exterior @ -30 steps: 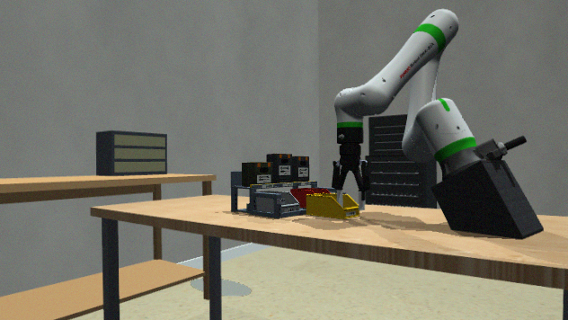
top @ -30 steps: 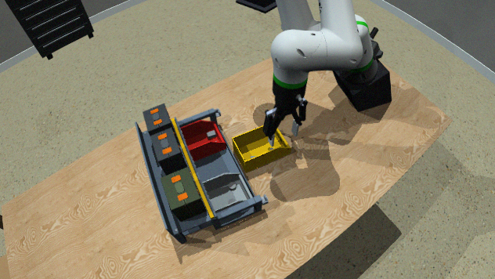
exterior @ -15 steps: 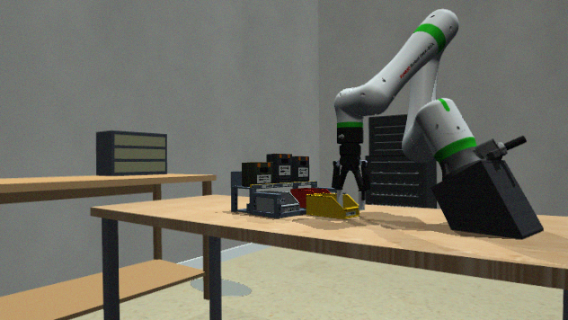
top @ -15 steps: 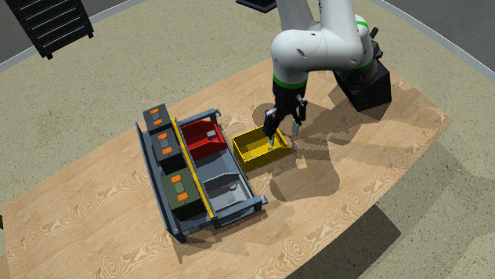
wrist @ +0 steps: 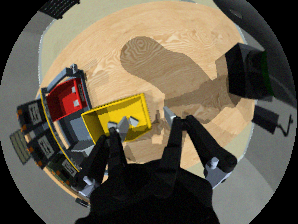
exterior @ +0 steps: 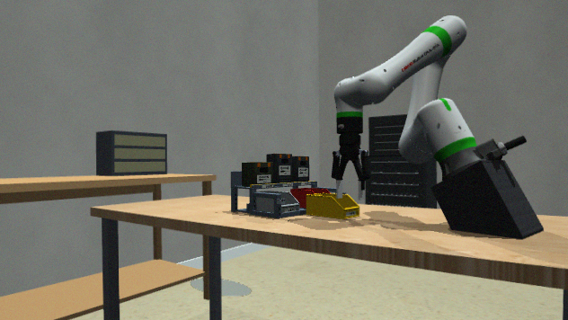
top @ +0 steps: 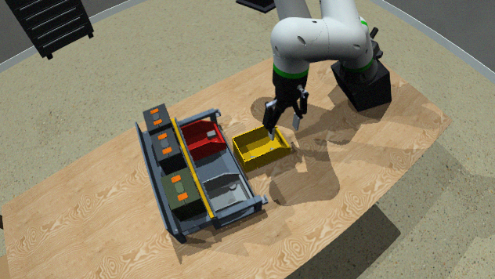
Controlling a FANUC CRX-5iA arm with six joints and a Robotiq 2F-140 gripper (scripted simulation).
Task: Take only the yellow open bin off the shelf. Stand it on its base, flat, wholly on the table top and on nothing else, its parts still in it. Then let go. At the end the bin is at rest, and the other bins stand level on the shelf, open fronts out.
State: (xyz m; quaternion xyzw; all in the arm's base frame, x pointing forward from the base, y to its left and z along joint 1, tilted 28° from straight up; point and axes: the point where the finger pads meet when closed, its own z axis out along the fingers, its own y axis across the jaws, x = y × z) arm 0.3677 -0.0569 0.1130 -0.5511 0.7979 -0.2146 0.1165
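My hand is 7 cm short of the yellow open bin, 3 cm to the left of it and 5 cm above it. Round my hand: red bin (20 cm ahead, 21 cm to the right, 5 cm below); then yellow rail (29 cm ahead, 13 cm to the right, 2 cm above); then grey bin (29 cm ahead, 1 cm to the right, 5 cm below).
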